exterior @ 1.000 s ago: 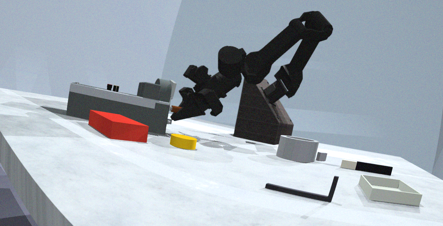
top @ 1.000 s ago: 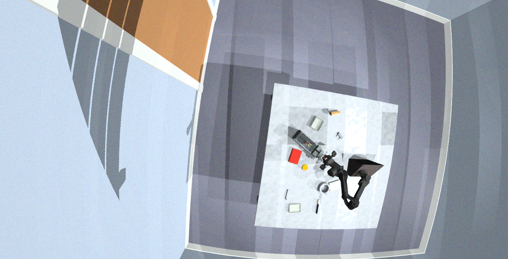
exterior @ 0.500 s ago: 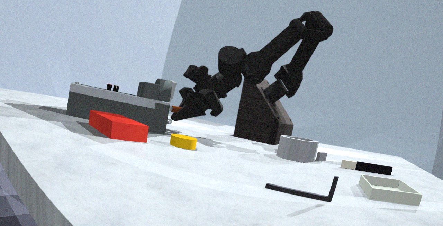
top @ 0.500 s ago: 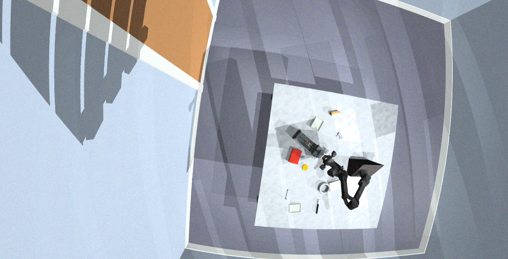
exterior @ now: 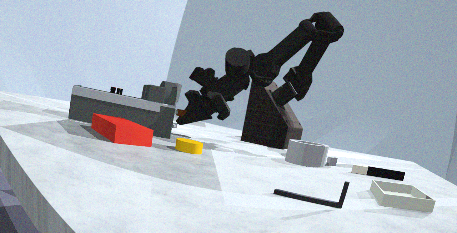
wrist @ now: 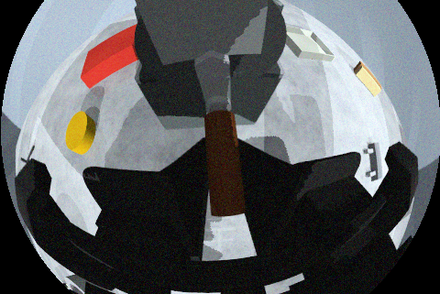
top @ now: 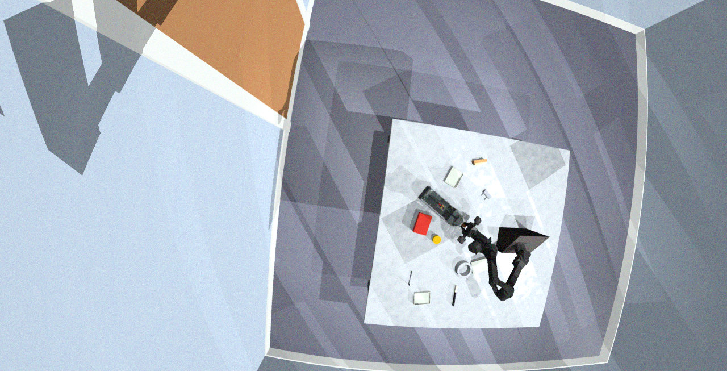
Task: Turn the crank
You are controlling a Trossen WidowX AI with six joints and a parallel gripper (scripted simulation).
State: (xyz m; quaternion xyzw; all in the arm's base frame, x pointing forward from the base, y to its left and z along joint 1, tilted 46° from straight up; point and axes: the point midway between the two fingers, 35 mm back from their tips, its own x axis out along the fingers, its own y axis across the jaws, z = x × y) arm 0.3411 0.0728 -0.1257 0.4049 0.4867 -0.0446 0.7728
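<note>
Right now my gripper tip is 2 cm past the brown handle, 1 cm to the right of it and 3 cm below it. Round my gripper tip: yellow disc: 10 cm ahead, 14 cm to the left, 3 cm below; red pointer: 17 cm ahead, 8 cm to the right, 5 cm above; black L-shaped bar: 19 cm ahead, 43 cm to the left, 2 cm below.
</note>
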